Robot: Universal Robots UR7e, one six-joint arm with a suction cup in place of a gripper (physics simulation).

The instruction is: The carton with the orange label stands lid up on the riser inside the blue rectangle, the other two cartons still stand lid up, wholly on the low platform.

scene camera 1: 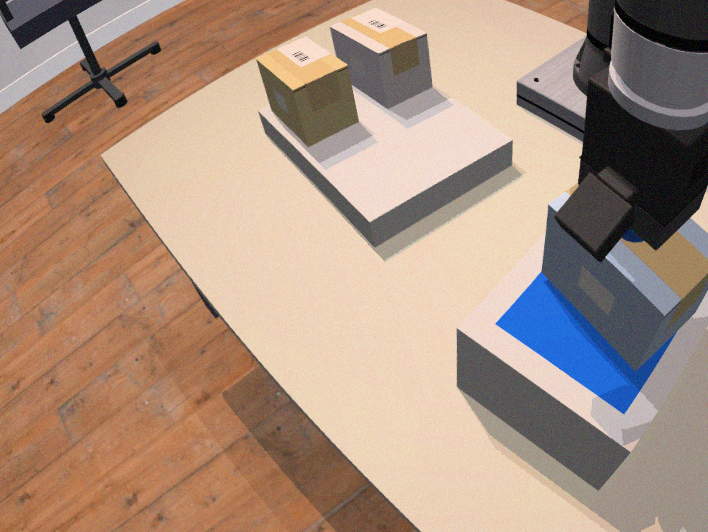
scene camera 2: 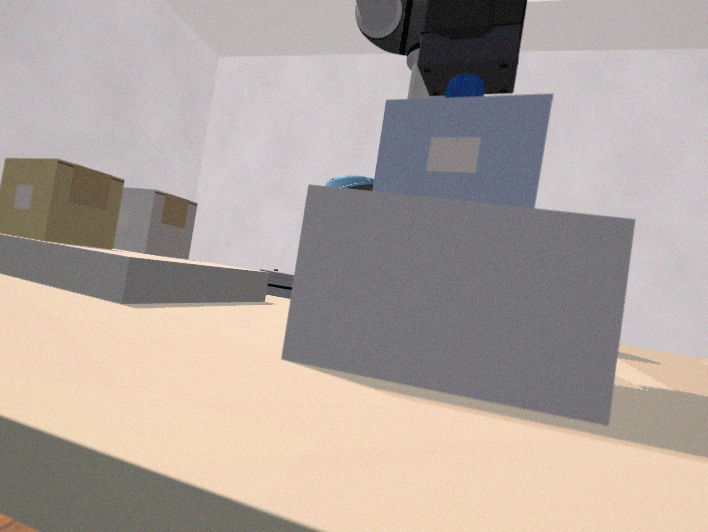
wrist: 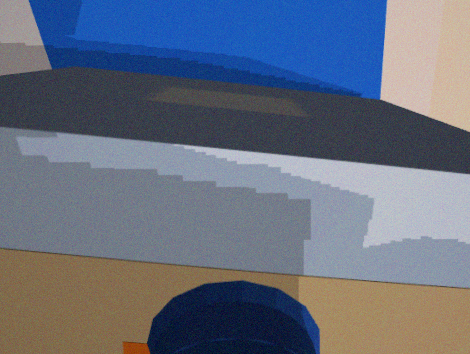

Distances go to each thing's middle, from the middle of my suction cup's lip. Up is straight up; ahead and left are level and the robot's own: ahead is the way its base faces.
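Scene:
Riser [scene camera 2: 518, 306]: 1 cm behind my suction cup and 18 cm below it. Low platform [scene camera 1: 396, 166]: 22 cm below my suction cup, 45 cm to the right of it, 3 cm behind it. Carton with orange label [scene camera 2: 489, 149]: 6 cm below my suction cup, 1 cm to the left of it, 1 cm behind it.

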